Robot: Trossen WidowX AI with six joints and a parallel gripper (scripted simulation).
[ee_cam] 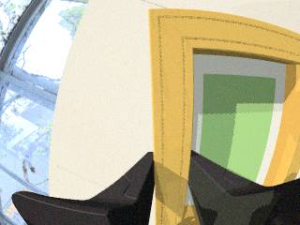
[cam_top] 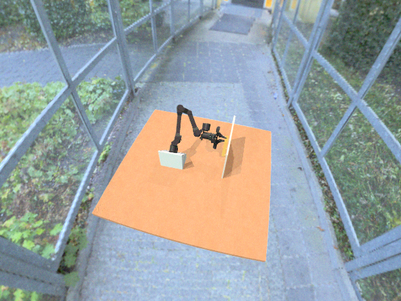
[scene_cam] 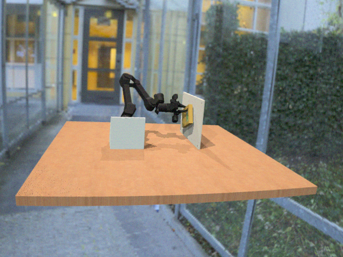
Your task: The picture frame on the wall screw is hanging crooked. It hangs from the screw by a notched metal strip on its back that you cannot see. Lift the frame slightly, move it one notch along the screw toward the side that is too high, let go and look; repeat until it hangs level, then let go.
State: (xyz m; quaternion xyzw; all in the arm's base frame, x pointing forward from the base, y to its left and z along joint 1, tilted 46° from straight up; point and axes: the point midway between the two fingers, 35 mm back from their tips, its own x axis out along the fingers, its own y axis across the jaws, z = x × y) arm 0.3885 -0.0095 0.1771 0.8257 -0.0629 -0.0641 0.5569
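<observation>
The picture frame lies 5 cm below my gripper tip and 2 cm to the right of it.
</observation>
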